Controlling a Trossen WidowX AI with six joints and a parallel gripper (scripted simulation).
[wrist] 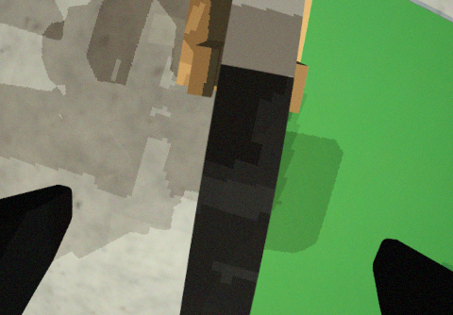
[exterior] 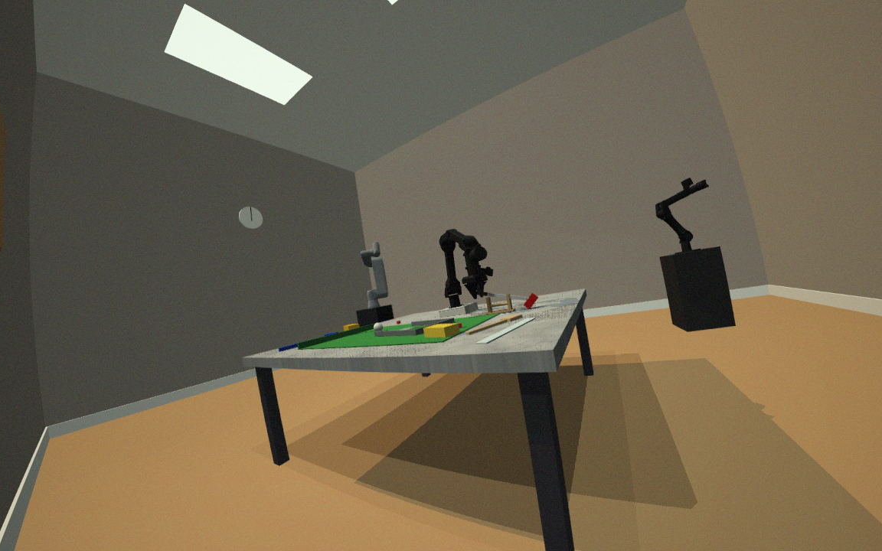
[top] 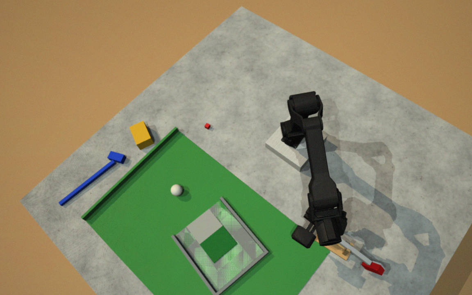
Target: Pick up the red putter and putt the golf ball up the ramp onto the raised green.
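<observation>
Now: the red putter 11 cm to the left of my gripper tip, 1 cm below it and 1 cm behind it. From my gripper tip the other things lie so: white golf ball 46 cm to the right, 15 cm ahead, 5 cm below; then dark green rail 66 cm to the right, 19 cm ahead, 6 cm below; then green mat 30 cm to the right, 23 cm ahead, 8 cm below.
</observation>
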